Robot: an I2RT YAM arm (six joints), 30 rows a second.
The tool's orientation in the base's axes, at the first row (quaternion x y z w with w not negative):
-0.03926, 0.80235, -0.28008, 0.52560
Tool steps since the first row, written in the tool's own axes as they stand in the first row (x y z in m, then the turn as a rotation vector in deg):
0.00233, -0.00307, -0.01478, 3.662, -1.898, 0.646
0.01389, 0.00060, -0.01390, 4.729, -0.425, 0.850
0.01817, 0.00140, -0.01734, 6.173, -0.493, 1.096
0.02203, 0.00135, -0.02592, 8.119, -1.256, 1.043
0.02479, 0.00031, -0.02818, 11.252, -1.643, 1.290
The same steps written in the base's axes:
-0.01454, 0.00262, 0.00389, -1.508, -3.167, -2.264
-0.01806, 0.00121, -0.00766, -1.464, -2.394, -3.923
-0.02276, 0.00176, -0.01057, -1.909, -3.068, -5.147
-0.03191, 0.00384, -0.01123, -2.996, -4.383, -6.356
-0.03533, 0.00290, -0.01233, -4.264, -5.928, -8.811

